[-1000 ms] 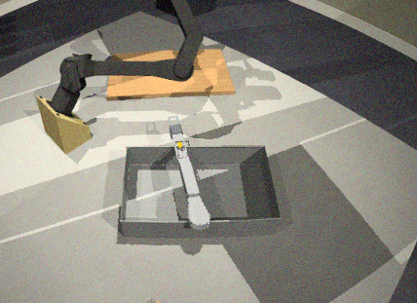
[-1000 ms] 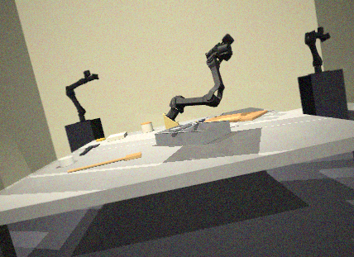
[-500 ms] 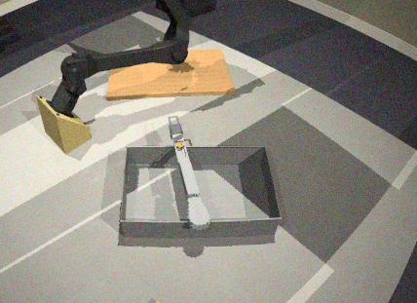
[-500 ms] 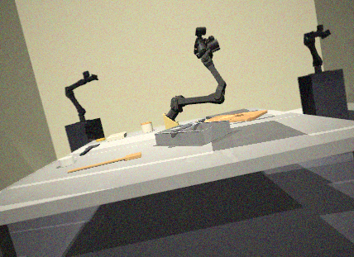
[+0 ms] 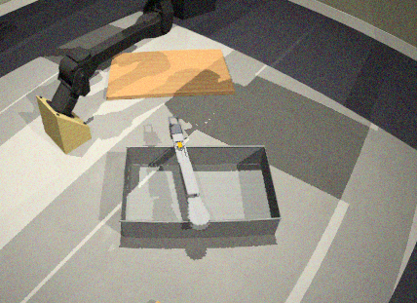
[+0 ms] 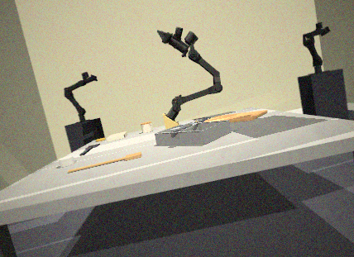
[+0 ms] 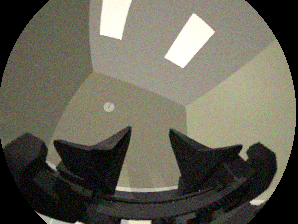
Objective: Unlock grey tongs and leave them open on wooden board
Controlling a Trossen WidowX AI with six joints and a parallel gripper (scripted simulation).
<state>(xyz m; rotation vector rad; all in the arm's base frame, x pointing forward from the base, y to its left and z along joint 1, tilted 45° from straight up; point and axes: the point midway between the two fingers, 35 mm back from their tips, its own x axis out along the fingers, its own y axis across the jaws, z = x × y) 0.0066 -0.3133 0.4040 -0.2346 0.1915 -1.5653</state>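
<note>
My gripper tip is now 550 mm above the yellow lock, 300 mm short of it and 120 mm to the right of it. From my gripper tip the other things lie so: wooden board: 610 mm below, 340 mm to the left, 10 mm behind; then cup: 590 mm below, 250 mm to the right, 220 mm behind; then grey roasting tin: 590 mm below, 390 mm ahead, 90 mm to the left.
</note>
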